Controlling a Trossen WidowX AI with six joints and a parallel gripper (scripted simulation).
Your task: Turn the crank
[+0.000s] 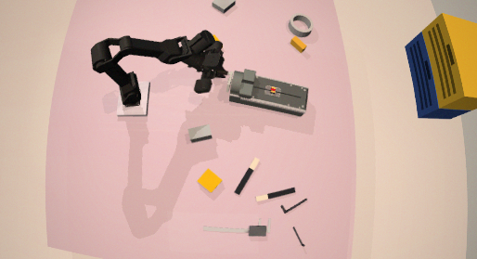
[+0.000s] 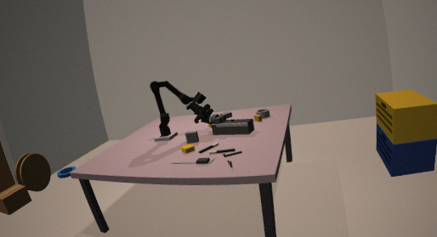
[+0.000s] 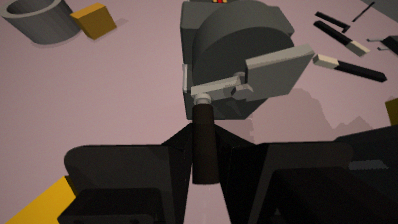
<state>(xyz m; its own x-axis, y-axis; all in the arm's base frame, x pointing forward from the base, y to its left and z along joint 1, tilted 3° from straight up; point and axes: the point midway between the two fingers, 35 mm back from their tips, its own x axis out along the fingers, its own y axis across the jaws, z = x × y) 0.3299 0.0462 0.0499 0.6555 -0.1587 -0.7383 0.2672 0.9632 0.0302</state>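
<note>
My gripper tip is now 20 mm past the dark crank handle and 20 mm below it. Round my gripper tip: orange block 290 mm ahead, 140 mm to the left, 30 mm below; then red pointer 150 mm ahead, 70 mm to the right, 30 mm above.
</note>
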